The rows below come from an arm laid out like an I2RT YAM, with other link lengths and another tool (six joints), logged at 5 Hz.
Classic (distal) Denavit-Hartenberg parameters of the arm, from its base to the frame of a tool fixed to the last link. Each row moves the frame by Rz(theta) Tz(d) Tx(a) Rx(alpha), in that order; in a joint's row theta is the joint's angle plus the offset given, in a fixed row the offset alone. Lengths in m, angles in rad.
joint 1: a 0.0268, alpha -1.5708, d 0.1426, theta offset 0
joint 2: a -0.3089, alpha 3.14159, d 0, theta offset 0
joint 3: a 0.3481, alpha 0, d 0, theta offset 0.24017
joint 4: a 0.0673, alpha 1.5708, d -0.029, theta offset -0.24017
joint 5: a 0, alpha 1.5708, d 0.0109, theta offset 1.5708
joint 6: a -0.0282, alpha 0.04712, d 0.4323, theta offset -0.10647
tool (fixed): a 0, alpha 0, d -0.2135, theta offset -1.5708
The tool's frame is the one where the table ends.
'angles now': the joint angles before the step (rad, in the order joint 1, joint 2, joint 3, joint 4, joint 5, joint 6). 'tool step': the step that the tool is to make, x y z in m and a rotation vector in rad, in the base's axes. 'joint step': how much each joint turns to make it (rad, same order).
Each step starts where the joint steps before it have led.
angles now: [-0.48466 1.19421 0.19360 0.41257 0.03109 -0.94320]
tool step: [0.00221 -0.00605 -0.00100 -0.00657 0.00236 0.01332]
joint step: [-0.02516 0.02787 0.01069 0.01870 -0.02821 -0.02707]
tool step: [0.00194 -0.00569 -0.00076 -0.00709 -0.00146 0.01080]
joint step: [-0.02252 0.02521 0.00763 0.02215 -0.02481 -0.02290]
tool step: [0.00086 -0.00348 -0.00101 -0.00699 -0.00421 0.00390]
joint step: [-0.01184 0.01787 0.00036 0.02438 -0.01108 -0.01183]
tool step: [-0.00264 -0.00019 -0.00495 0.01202 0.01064 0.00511]
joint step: [-0.01374 0.01141 0.00000 -0.00423 -0.01831 -0.00648]
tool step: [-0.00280 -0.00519 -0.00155 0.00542 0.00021 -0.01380]
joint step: [-0.01907 0.00652 0.00000 0.00347 -0.00686 0.00076]
